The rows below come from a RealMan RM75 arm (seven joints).
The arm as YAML. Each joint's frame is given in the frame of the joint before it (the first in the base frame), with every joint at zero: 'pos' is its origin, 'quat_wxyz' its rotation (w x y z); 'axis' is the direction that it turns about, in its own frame. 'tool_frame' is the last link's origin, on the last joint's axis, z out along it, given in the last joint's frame.
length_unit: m
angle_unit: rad
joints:
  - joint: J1
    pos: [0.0, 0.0, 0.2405]
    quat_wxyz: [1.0, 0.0, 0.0, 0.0]
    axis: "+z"
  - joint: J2
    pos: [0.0, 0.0, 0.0]
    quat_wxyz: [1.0, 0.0, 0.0, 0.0]
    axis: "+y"
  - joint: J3
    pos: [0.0, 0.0, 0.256]
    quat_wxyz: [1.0, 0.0, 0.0, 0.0]
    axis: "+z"
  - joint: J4
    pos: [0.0, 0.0, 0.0]
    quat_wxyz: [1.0, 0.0, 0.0, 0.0]
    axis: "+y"
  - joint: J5
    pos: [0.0, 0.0, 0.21]
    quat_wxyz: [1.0, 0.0, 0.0, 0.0]
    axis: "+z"
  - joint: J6
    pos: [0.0, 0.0, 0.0]
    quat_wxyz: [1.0, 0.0, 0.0, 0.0]
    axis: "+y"
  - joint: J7
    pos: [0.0, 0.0, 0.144]
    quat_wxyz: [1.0, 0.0, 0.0, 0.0]
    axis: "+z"
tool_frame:
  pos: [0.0, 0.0, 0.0]
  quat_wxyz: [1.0, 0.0, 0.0, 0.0]
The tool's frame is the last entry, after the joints.
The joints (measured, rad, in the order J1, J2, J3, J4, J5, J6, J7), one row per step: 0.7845 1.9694 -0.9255 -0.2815 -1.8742 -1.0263 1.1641; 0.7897 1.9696 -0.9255 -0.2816 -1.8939 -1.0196 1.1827; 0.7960 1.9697 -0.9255 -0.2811 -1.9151 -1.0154 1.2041; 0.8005 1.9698 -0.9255 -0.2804 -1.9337 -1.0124 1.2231; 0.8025 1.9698 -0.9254 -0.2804 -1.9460 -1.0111 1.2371; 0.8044 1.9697 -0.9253 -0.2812 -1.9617 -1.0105 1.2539; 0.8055 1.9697 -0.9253 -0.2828 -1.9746 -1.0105 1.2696; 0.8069 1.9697 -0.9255 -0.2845 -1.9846 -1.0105 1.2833; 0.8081 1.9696 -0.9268 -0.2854 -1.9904 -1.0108 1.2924; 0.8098 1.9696 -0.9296 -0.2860 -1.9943 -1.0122 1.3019; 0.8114 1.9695 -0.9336 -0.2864 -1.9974 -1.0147 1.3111; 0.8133 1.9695 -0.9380 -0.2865 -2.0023 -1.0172 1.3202; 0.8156 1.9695 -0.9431 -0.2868 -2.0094 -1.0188 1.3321; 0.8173 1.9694 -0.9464 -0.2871 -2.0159 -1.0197 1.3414; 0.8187 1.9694 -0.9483 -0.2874 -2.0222 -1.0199 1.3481
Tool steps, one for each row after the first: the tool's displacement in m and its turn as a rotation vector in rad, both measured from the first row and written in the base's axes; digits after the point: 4 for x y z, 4 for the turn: 0.0003 0.0006 -0.0007 -0.0073 -0.0114 -0.0093; 0.0001 0.0011 -0.0016 -0.0173 -0.0214 -0.0192; 0.0003 0.0012 -0.0025 -0.0265 -0.0299 -0.0291; 0.0008 0.0011 -0.0029 -0.0326 -0.0346 -0.0373; 0.0014 0.0007 -0.0033 -0.0405 -0.0409 -0.0467; 0.0020 0.0005 -0.0035 -0.0468 -0.0453 -0.0557; 0.0022 0.0005 -0.0036 -0.0515 -0.0483 -0.0631; 0.0021 0.0005 -0.0037 -0.0552 -0.0503 -0.0676; 0.0017 0.0004 -0.0040 -0.0601 -0.0508 -0.0717; 0.0012 0.0002 -0.0045 -0.0662 -0.0513 -0.0751; 0.0008 -0.0002 -0.0051 -0.0736 -0.0535 -0.0779; 0.0005 -0.0006 -0.0058 -0.0817 -0.0575 -0.0822; 0.0004 -0.0009 -0.0062 -0.0876 -0.0613 -0.0859; 0.0005 -0.0010 -0.0065 -0.0918 -0.0654 -0.0883
